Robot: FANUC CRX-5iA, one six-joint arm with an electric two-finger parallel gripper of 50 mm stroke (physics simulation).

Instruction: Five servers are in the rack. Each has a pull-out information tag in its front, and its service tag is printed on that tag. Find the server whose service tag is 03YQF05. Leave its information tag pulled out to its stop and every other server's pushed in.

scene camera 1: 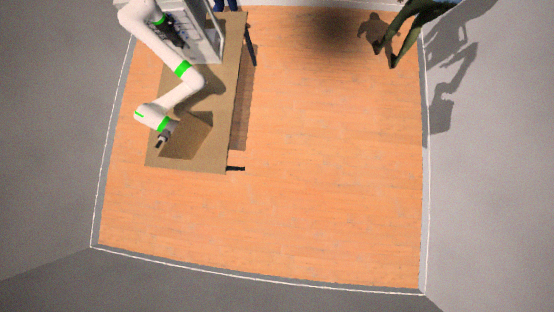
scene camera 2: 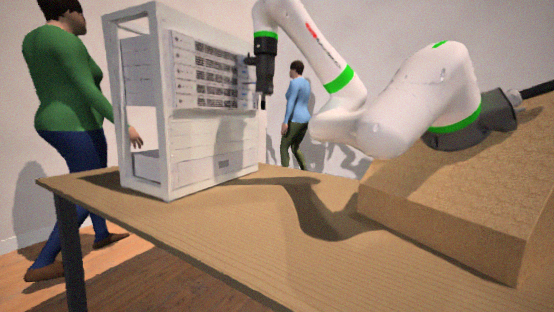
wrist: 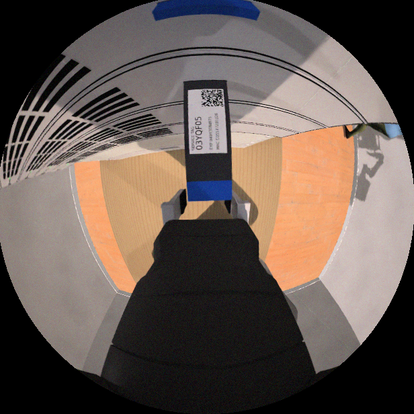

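Pixels of known places: gripper, between the fingertips: (scene camera 1: 186, 48) (scene camera 2: 259, 109); arm's base, origin of its link: (scene camera 1: 174, 129) (scene camera 2: 454, 129).
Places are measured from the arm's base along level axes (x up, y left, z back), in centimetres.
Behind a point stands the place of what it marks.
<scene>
The rack (scene camera 1: 202, 54) @(x -14.0, y 3.1, z -74.8 cm) (scene camera 2: 165, 145) @(x -8.4, y 40.9, z -72.4 cm) holds five servers (scene camera 2: 186, 73) @(x 14.1, y 33.3, z -71.1 cm) with grey fronts and black vents. In the wrist view a black information tag (wrist: 208, 167) stands out from a server front; its white label reads 03YQF05 and its end is blue. Which server it belongs to is hard to tell. Another blue tag end (wrist: 205, 9) shows at the top edge, with no long black part visible. My gripper (scene camera 2: 263, 102) @(x 3.9, y 4.2, z -65.0 cm) (wrist: 205, 196) is open, with one finger on each side of the pulled-out tag's blue end, nothing gripped. The other tags are hidden or too small to judge.
The rack stands on a wooden table (scene camera 1: 230, 100) @(x -27.6, y -25.8, z -39.7 cm) (scene camera 2: 210, 220) @(x -27.6, y 40.4, z -52.1 cm). A brown block (scene camera 1: 190, 137) @(x -8.8, y -7.7, z 2.8 cm) (scene camera 2: 440, 225) @(x -21.3, y 16.4, z 0.2 cm) under the arm's base lies on the table. A person in green (scene camera 2: 62, 80) stands behind the rack; another in blue (scene camera 2: 298, 106) stands beyond the gripper.
</scene>
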